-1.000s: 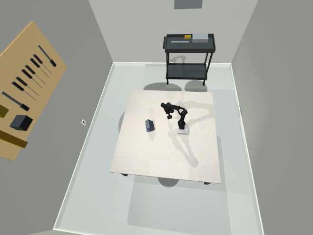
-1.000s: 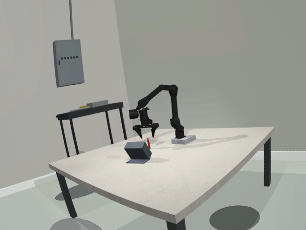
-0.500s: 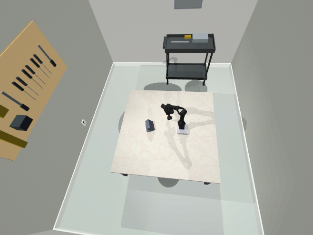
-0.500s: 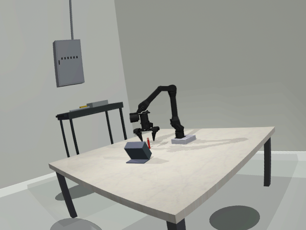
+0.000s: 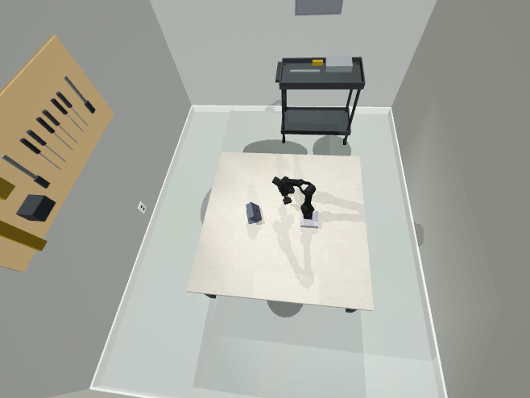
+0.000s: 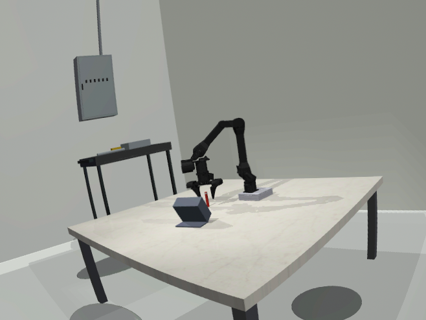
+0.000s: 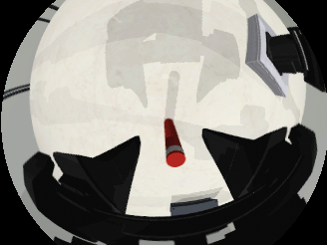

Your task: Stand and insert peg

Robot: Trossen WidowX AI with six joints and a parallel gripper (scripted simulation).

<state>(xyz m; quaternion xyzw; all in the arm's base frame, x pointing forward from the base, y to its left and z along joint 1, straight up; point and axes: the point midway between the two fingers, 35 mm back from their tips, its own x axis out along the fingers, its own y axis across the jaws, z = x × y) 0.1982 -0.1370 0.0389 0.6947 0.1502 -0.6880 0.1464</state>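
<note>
My gripper tip is 230 mm short of the sloped panel, 160 mm to the right of it and 20 mm below it. From my gripper tip the other things lie so: red peg (20 mm above).
</note>
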